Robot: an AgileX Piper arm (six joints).
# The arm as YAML. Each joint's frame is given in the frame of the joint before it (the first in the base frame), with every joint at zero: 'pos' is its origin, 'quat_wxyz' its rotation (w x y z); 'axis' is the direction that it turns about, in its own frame. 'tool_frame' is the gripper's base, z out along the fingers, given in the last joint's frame.
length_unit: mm
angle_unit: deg
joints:
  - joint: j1
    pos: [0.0, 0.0, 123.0]
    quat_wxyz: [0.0, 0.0, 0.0, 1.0]
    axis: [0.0, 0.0, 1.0]
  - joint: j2
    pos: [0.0, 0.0, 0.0]
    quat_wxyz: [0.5, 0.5, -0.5, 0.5]
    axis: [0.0, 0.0, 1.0]
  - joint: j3
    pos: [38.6, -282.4, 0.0]
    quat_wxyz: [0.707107, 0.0, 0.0, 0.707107]
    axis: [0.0, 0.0, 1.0]
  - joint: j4
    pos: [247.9, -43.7, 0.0]
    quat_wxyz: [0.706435, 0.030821, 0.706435, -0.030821]
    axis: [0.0, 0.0, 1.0]
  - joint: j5
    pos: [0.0, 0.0, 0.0]
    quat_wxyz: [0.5, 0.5, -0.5, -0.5]
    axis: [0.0, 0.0, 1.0]
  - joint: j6
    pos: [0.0, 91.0, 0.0]
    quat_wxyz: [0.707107, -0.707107, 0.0, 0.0]
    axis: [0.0, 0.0, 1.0]
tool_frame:
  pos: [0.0, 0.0, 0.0]
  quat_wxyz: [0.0, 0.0, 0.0, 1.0]
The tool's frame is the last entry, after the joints.
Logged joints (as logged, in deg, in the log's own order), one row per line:
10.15 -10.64 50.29 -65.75 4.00 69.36
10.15 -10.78 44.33 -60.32 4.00 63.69
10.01 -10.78 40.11 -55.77 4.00 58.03
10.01 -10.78 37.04 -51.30 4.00 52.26
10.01 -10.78 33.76 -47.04 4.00 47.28
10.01 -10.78 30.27 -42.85 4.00 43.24
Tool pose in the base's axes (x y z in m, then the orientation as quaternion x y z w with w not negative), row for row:
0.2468 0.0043 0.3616 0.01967 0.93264 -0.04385 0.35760
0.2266 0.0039 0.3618 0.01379 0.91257 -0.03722 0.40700
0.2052 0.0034 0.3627 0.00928 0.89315 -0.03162 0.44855
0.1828 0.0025 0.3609 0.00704 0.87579 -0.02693 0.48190
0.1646 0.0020 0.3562 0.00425 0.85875 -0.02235 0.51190
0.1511 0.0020 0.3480 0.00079 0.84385 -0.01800 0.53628
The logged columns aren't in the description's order. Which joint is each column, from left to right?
Columns, left to right: j6, j4, j5, j3, j1, j2.
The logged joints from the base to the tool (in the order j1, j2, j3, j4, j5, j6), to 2 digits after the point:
4.00 69.36 -65.75 -10.64 50.29 10.15
4.00 63.69 -60.32 -10.78 44.33 10.15
4.00 58.03 -55.77 -10.78 40.11 10.01
4.00 52.26 -51.30 -10.78 37.04 10.01
4.00 47.28 -47.04 -10.78 33.76 10.01
4.00 43.24 -42.85 -10.78 30.27 10.01

